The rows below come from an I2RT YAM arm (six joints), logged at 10 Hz.
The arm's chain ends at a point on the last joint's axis. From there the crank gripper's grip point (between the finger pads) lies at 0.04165 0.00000 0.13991 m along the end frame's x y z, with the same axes.
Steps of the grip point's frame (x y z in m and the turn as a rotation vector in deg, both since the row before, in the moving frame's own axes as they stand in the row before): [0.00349 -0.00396 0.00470 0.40 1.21 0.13]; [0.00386 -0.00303 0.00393 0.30 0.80 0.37]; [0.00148 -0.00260 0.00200 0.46 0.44 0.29]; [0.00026 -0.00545 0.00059 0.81 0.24 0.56]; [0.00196 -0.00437 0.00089 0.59 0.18 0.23]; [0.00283 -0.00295 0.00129 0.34 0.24 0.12]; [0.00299 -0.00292 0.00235 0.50 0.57 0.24]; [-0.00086 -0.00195 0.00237 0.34 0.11 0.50]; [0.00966 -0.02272 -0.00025 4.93 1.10 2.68]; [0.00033 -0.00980 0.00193 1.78 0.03 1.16]
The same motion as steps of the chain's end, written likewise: [0.00054 -0.00308 0.00561 0.40 1.21 0.13]; [0.00191 -0.00257 0.00453 0.30 0.80 0.37]; [0.00040 -0.00169 0.00233 0.46 0.44 0.29]; [-0.00033 -0.00388 0.00078 0.81 0.24 0.56]; [0.00152 -0.00310 0.00103 0.59 0.18 0.23]; [0.00224 -0.00221 0.00147 0.34 0.24 0.12]; [0.00160 -0.00188 0.00278 0.50 0.57 0.24]; [-0.00113 -0.00148 0.00245 0.34 0.11 0.50]; [0.00675 -0.01274 0.00101 4.93 1.10 2.68]; [0.00022 -0.00630 0.00201 1.78 0.03 1.16]
